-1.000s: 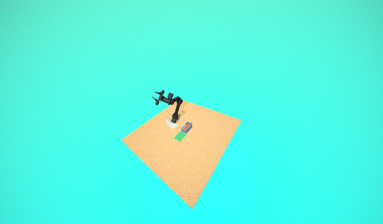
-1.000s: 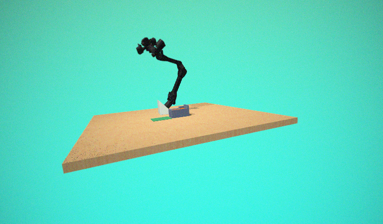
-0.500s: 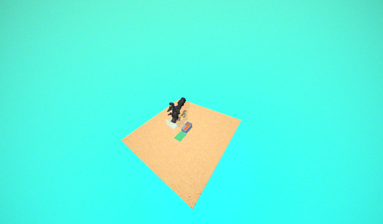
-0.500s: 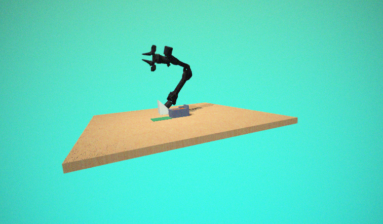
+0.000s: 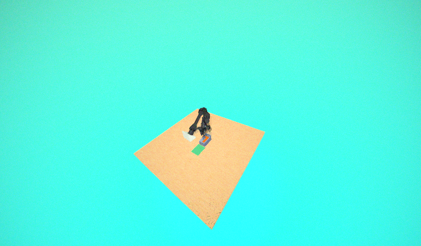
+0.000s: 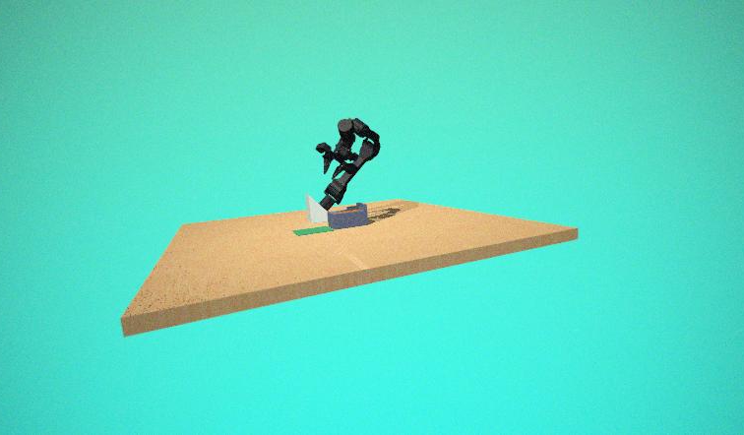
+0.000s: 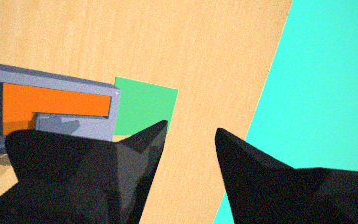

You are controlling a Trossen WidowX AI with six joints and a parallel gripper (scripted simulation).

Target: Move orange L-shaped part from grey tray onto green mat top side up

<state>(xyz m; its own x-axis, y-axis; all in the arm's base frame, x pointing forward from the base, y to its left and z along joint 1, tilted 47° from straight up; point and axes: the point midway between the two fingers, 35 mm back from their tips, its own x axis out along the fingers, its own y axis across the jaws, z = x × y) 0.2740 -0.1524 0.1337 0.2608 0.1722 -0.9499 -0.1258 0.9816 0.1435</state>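
My gripper tip is 50 mm past the orange L-shaped part, 90 mm to the right of it and 170 mm above it. Round my gripper tip: green mat: 40 mm behind, 70 mm to the right, 230 mm below.
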